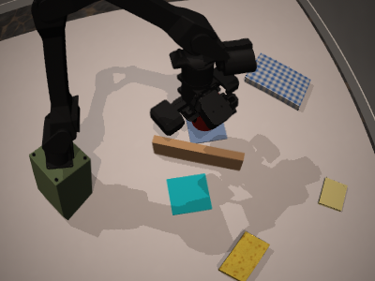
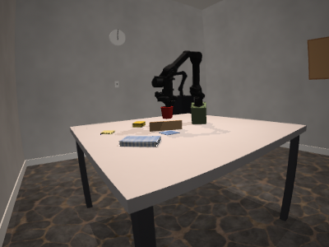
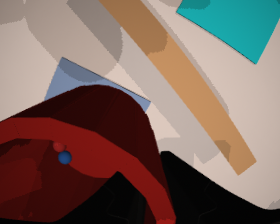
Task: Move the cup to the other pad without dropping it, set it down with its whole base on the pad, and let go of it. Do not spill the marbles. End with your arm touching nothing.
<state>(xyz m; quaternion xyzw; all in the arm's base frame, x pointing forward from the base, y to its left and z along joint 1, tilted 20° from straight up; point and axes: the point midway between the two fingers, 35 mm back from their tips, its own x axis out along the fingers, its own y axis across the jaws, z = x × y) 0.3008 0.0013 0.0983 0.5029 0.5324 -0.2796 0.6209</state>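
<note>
Right now my hand is 5 cm above the red cup, 3 cm short of it and 1 cm to the right of it. The rest, counted from my hand: green marble: 6 cm below, 5 cm ahead, 1 cm to the left; red marble: 6 cm below, 4 cm ahead, 2 cm to the left; blue marble: 6 cm below, 4 cm ahead, 3 cm to the left.
</note>
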